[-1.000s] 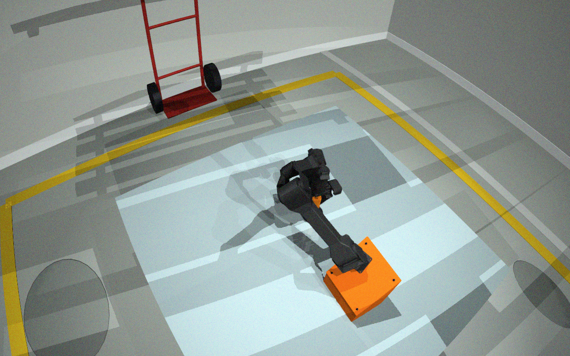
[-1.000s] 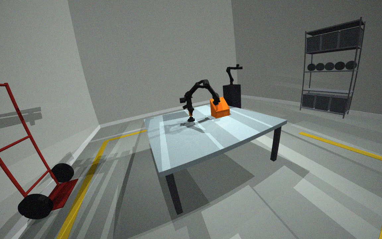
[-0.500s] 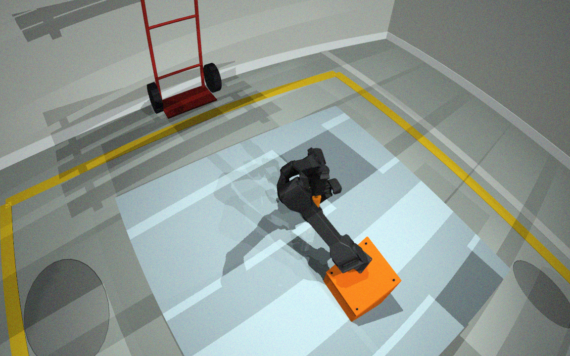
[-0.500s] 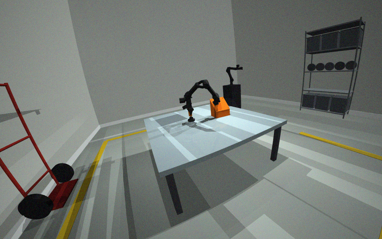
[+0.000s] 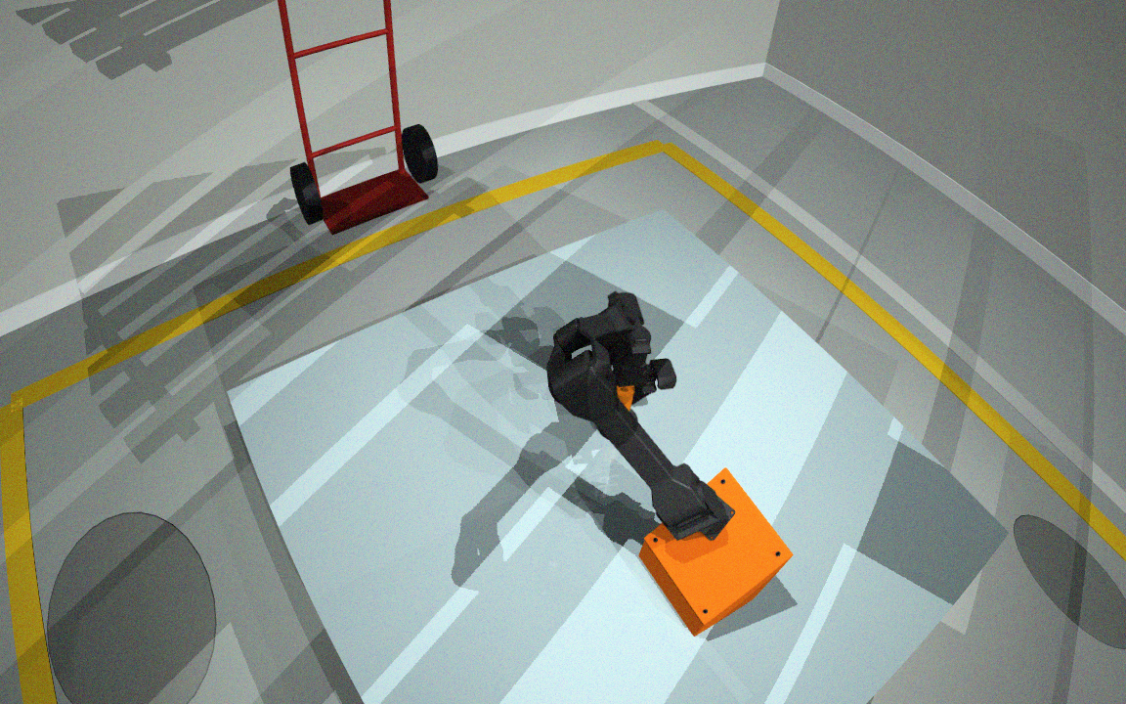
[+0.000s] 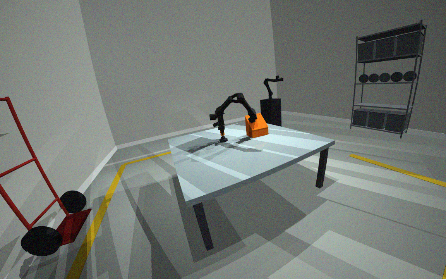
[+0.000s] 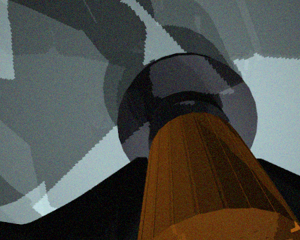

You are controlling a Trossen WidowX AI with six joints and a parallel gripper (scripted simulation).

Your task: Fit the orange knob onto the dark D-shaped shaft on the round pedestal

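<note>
Right now the round dark pedestal is 40 mm below my gripper tip. Also, from my gripper tip: orange knob: 20 mm above.
</note>
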